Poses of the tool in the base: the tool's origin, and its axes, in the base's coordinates. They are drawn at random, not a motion.
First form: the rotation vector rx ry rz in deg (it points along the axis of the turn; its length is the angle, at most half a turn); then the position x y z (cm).
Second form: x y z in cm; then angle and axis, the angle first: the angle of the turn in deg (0 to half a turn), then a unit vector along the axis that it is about. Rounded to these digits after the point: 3 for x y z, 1 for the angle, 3 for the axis.
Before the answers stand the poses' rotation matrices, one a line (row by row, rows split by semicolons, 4 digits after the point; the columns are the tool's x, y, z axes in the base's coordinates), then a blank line. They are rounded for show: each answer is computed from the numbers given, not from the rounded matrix.
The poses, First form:
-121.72 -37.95 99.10 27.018 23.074 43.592
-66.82 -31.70 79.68 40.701 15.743 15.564
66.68 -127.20 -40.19 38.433 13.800 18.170
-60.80 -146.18 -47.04 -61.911 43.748 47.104
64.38 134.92 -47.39 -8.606 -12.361 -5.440
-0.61 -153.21 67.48 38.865 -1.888 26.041
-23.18 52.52 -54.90 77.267 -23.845 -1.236
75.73 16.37 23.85 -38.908 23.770 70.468
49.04 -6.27 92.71 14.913 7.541 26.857
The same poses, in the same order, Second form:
0.1587 0.1502 -0.9758; 0.5400 -0.8406 -0.0416; -0.8266 -0.5204 -0.2145
0.1782 -0.4575 -0.8712; 0.9309 -0.2085 0.2999; -0.3189 -0.8644 0.3887
-0.4869 -0.5704 -0.6615; -0.8469 0.4935 0.1978; 0.2136 0.6565 -0.7234
-0.7001 0.7137 -0.0205; 0.5678 0.5740 0.5900; 0.4329 0.4015 -0.8071
-0.5958 0.7968 0.1005; 0.5589 0.5013 -0.6605; -0.5767 -0.3374 -0.7440
-0.9759 -0.0812 -0.2023; 0.0944 0.6789 -0.7281; 0.1965 -0.7297 -0.6549
0.2529 0.5219 0.8147; -0.8370 0.5404 -0.0863; -0.4853 -0.6600 0.5735
0.8924 -0.1313 0.4316; 0.4500 0.1897 -0.8727; 0.0327 0.9730 0.2284
0.0145 -0.8871 0.4613; 0.8169 -0.2555 -0.5170; 0.5765 0.3843 0.7210

27.018 23.074 43.592 161.5 -0.754 -0.235 0.614
40.701 15.743 15.564 108.7 -0.615 -0.292 0.733
38.433 13.800 18.170 149.1 0.447 -0.853 -0.269
-61.911 43.748 47.104 165.2 -0.368 -0.885 -0.285
-8.606 -12.361 -5.440 156.8 0.411 0.860 -0.302
38.865 -1.888 26.041 167.4 -0.004 -0.915 0.403
77.267 -23.845 -1.236 79.4 -0.292 0.661 -0.691
-38.908 23.770 70.468 81.1 0.934 0.202 0.294
14.913 7.541 26.857 105.1 0.467 -0.060 0.882

